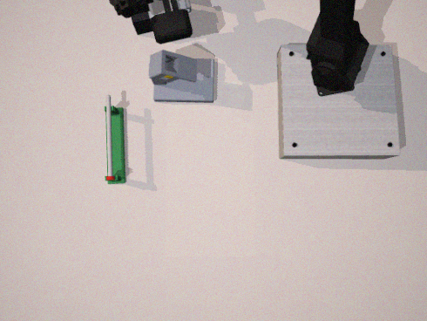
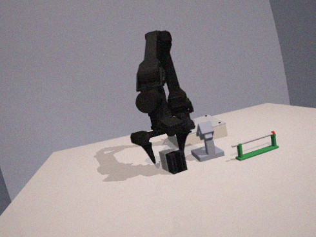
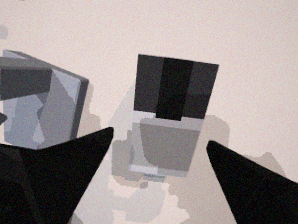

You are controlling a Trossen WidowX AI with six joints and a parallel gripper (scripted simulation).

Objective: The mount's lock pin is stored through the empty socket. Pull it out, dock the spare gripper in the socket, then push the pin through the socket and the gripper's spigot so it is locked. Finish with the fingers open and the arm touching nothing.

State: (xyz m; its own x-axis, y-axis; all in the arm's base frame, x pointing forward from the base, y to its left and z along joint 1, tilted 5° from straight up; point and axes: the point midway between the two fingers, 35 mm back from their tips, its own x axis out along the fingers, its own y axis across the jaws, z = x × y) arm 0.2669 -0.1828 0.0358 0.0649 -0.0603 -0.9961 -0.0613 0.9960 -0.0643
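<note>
My gripper tip is 1 cm short of the spare gripper. Round my gripper tip: grey mount 13 cm to the left, 2 cm above, 1 cm ahead; green cradle 23 cm to the left, 14 cm ahead.
</note>
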